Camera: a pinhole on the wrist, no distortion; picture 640 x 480 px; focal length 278.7 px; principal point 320.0 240.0 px. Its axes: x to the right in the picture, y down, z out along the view. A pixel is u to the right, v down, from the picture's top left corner.
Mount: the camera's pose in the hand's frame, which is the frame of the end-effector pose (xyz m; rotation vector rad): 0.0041 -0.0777 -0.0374 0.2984 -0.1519 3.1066
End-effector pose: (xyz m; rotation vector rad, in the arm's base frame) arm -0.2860 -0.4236 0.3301 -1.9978 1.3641 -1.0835
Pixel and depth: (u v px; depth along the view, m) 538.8 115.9 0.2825
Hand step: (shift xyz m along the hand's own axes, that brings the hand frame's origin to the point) -0.1569 0.0214 0.2929
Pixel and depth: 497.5 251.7 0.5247
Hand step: -0.2253 -0.1486 0.5369
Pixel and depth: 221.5 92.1 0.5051
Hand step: 0.2818 0.1380 0.4475
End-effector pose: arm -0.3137 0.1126 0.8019 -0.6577 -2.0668 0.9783
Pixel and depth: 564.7 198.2 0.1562
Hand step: -0.1004 -0.0687 0.1436
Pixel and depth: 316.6 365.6 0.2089
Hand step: 0.0436 -0.1919 0.1573
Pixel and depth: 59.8 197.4 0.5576
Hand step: 0.6228 -0.0517 0.4162
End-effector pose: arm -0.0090 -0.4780 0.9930 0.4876 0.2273 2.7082
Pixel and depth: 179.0 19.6 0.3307
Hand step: 0.2377 0.1488 0.2787
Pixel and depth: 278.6 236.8 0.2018
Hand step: 0.0717 -0.0955 0.1543
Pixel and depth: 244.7 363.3 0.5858
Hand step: 0.2634 -0.3944 0.4801
